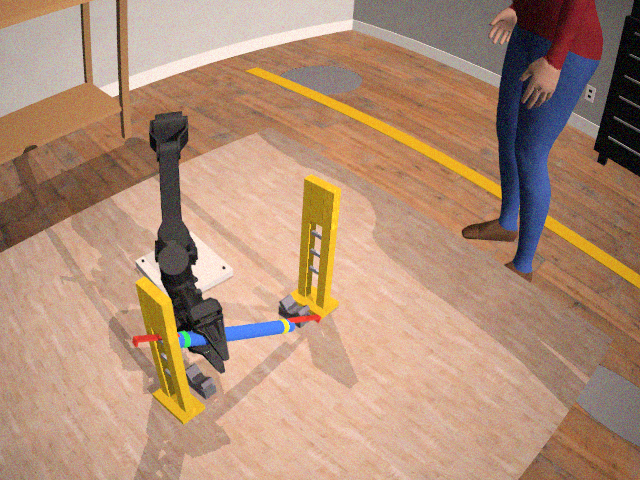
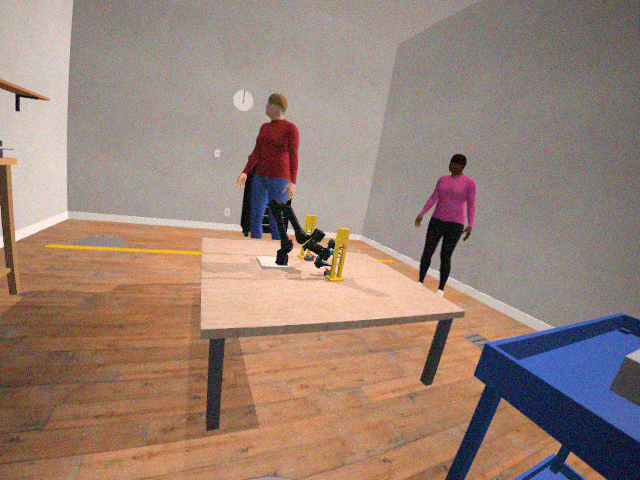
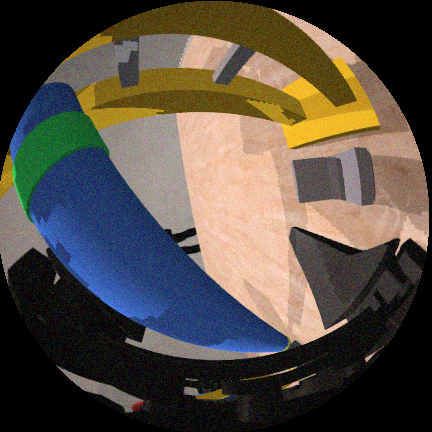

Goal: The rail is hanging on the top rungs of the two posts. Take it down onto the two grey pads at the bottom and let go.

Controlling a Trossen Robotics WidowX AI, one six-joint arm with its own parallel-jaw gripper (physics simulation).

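Places are measured from the arm's base along level axes (x ahead, y left, z up), in metres.
Where they show: gripper, between the fingertips: [image 1: 225, 366] [image 3: 233, 234]; arm's base, origin of its link: [image 2: 281, 263].
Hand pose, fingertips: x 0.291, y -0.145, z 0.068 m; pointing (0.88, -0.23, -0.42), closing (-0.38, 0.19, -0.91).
Observation:
Things, the pixels of their top centre, and the offset from my fingertips.
- green band, centre of its top: [image 3: 31, 188] [image 1: 181, 333] dx -0.052, dy -0.046, dz +0.085 m
- left post, centre of its top: [image 1: 152, 290] [image 2: 344, 228] dx -0.052, dy -0.090, dz +0.214 m
- right post, centre of its top: [image 1: 322, 183] [image 2: 311, 215] dx -0.040, dy +0.310, dz +0.214 m
The blue rail [image 1: 253, 330] [image 3: 120, 250] has a green band [image 1: 185, 339] [image 3: 52, 149], a yellow band and red ends. It spans between two yellow posts. Its left red end [image 1: 147, 339] sits at the upper rung of the left post [image 1: 161, 324] [image 3: 330, 120]. Its right red end [image 1: 308, 318] shows low, by the grey pad [image 1: 291, 307] at the foot of the right post [image 1: 320, 224]. The other grey pad [image 1: 201, 381] [image 3: 334, 179] lies below the rail near the left post. My gripper [image 1: 215, 340] [image 2: 324, 259] [image 3: 233, 234] is open, its fingers astride the rail near the green band.
The arm's white base plate [image 1: 215, 271] lies behind the left post on the wooden table [image 1: 413, 381] [image 2: 318, 326]. A person in a red top [image 1: 528, 143] [image 2: 272, 162] stands beyond the table, another in pink [image 2: 449, 214] to the right. A blue cart [image 2: 523, 371] stands in the near right corner.

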